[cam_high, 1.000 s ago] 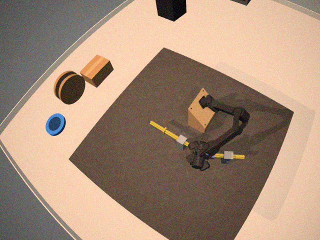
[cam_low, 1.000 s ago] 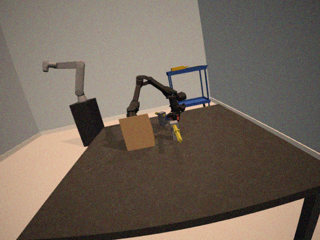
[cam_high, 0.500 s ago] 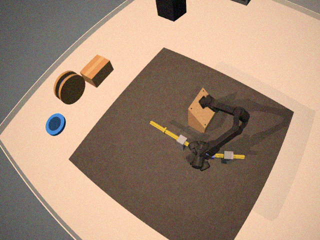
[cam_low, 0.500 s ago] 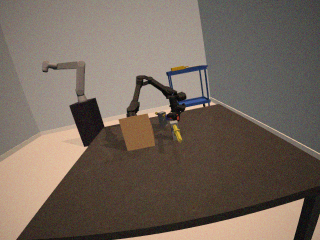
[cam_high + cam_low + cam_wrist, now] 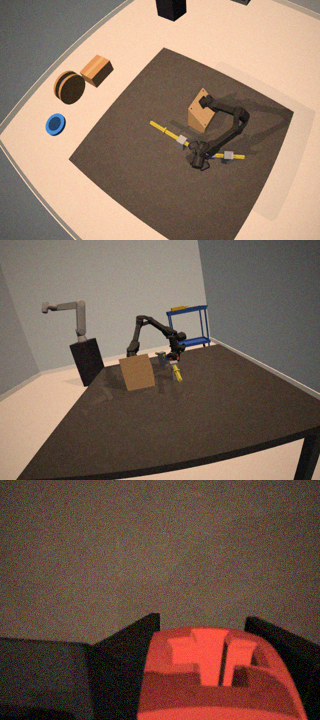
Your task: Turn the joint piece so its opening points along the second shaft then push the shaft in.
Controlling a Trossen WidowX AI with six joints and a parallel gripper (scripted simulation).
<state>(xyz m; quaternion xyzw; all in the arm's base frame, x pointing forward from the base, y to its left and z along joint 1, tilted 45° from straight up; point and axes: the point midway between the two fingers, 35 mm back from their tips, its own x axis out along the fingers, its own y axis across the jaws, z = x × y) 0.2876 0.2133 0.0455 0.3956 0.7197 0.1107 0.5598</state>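
My gripper tip is 20 mm past the red joint piece, 10 mm to the right of it and 40 mm below it.
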